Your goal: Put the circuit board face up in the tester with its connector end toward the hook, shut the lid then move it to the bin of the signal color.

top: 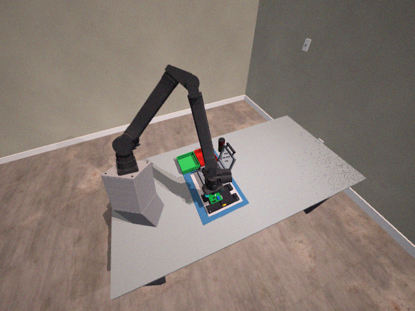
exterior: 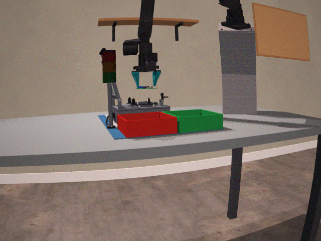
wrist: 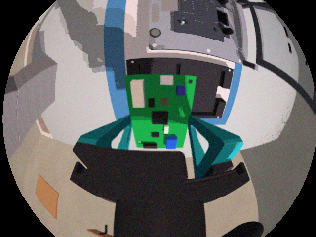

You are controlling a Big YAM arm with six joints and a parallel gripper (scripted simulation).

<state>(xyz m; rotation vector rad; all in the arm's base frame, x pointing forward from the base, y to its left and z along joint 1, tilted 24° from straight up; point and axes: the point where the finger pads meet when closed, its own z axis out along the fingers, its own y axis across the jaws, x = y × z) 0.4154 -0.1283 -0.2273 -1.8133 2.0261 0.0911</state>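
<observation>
Now: hand right at the green circuit board. The rest, counted from my hand: tester lid (190 mm ahead, 160 mm to the left, 60 mm above); tester plate (80 mm ahead, 170 mm to the left, 50 mm below); latch hook (10 mm ahead, 230 mm to the left, 30 mm below).
</observation>
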